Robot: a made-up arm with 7 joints.
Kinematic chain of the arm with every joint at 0, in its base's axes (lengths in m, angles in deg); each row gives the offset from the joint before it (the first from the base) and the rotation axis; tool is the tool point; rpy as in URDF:
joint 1: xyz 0 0 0.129 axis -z
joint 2: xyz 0 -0.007 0.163 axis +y
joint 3: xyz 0 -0.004 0.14 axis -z
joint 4: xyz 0 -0.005 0.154 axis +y
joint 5: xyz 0 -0.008 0.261 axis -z
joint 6: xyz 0 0 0.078 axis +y
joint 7: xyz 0 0 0.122 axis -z
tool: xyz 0 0 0 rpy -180 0 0
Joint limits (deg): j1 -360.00..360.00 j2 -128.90..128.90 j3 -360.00..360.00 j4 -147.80..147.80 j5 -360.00..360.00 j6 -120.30..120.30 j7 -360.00..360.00
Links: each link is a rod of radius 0.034 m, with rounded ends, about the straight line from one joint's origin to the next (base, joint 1, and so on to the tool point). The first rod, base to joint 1, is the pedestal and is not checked.
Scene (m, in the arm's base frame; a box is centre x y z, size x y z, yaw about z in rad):
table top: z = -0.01
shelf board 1: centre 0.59 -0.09 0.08 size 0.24 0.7 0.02 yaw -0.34
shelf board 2: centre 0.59 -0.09 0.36 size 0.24 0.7 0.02 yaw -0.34
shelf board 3: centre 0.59 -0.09 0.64 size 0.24 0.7 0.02 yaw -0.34
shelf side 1: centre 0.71 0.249 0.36 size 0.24 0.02 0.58 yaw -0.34
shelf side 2: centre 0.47 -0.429 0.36 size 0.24 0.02 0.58 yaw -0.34
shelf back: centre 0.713 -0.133 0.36 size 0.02 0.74 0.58 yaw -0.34
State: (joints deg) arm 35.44 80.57 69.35 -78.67 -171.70 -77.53 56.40
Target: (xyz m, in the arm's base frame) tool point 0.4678 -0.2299 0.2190
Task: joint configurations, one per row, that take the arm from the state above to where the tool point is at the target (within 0.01 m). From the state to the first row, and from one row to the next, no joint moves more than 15 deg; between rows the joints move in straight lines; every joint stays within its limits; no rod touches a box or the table.
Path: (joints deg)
1: 39.13 81.29 67.26 -91.74 -170.40 -82.17 56.40
2: 42.81 82.01 65.18 -104.82 -169.10 -86.81 56.40
3: 46.50 82.73 63.09 -117.89 -167.80 -91.46 56.40
4: 58.83 92.09 72.47 -120.71 -172.49 -101.07 56.40
5: 71.16 101.45 81.85 -123.52 -177.19 -110.69 56.40
6: 83.49 110.81 91.23 -126.33 -181.88 -120.30 56.40
7: 76.42 109.16 89.15 -113.63 -180.66 -112.44 56.40
8: 69.35 107.50 87.07 -100.93 -179.43 -104.58 56.40
9: 62.27 105.85 84.99 -88.23 -178.20 -96.72 56.40

